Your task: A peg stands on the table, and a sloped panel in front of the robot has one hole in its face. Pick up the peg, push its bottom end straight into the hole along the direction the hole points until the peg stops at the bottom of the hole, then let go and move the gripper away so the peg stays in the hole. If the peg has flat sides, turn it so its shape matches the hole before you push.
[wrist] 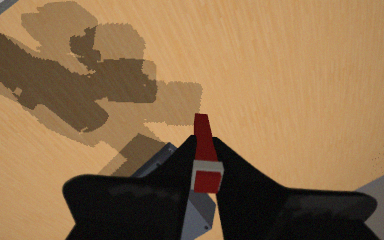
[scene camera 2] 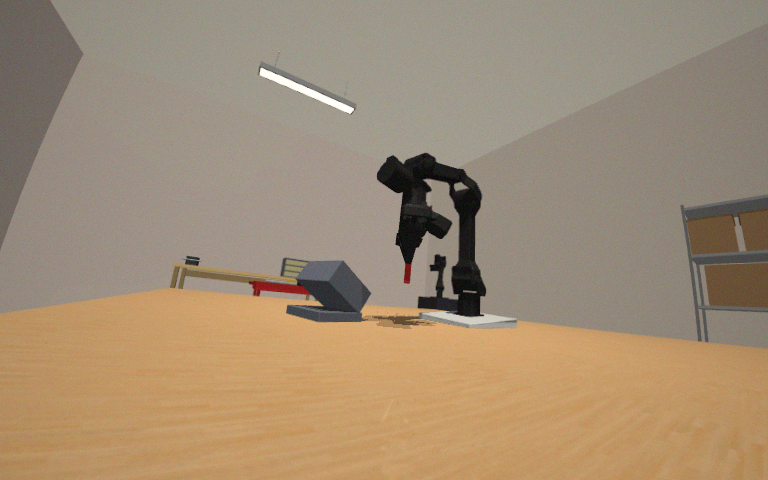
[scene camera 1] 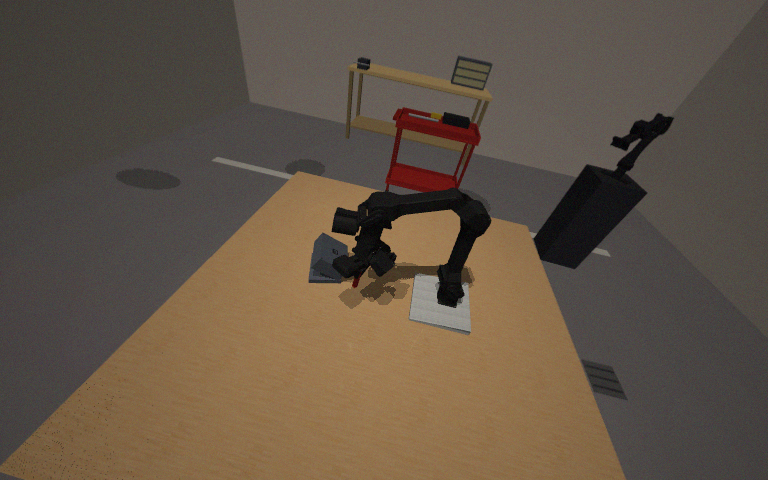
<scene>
my gripper: wrist; scene camera 2 408, 264; scene camera 1
same spot on my gripper: (scene camera 1: 362, 267) = (wrist: 307, 220)
</scene>
